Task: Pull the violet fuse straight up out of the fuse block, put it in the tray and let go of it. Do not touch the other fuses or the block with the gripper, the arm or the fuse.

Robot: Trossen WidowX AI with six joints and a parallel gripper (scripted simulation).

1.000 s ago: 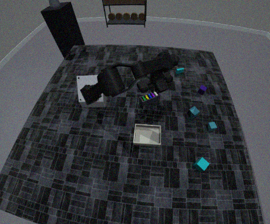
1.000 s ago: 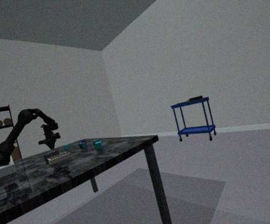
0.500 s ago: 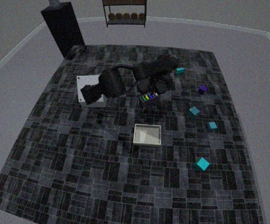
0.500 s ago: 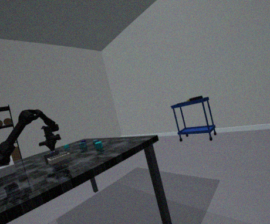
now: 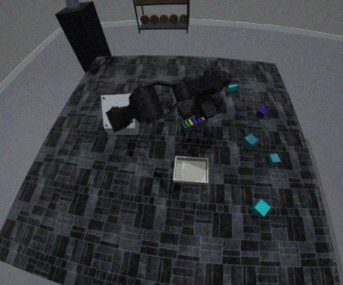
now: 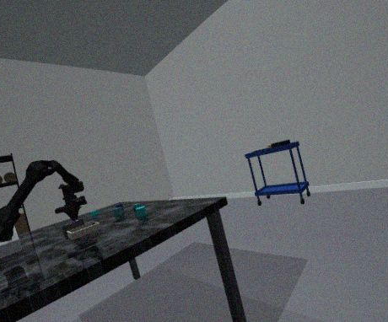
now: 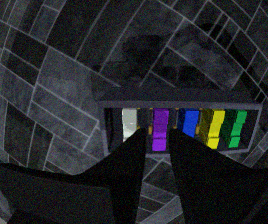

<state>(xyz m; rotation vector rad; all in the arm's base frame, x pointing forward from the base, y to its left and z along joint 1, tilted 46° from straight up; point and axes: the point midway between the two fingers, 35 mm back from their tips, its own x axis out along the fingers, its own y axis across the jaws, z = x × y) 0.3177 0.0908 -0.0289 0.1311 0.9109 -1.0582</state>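
Now: the violet fuse 20 mm below my gripper tip. The rest, counted from my gripper tip: tray: 240 mm to the right, 40 mm below; purple cube: 310 mm ahead, 110 mm to the left, 20 mm below.
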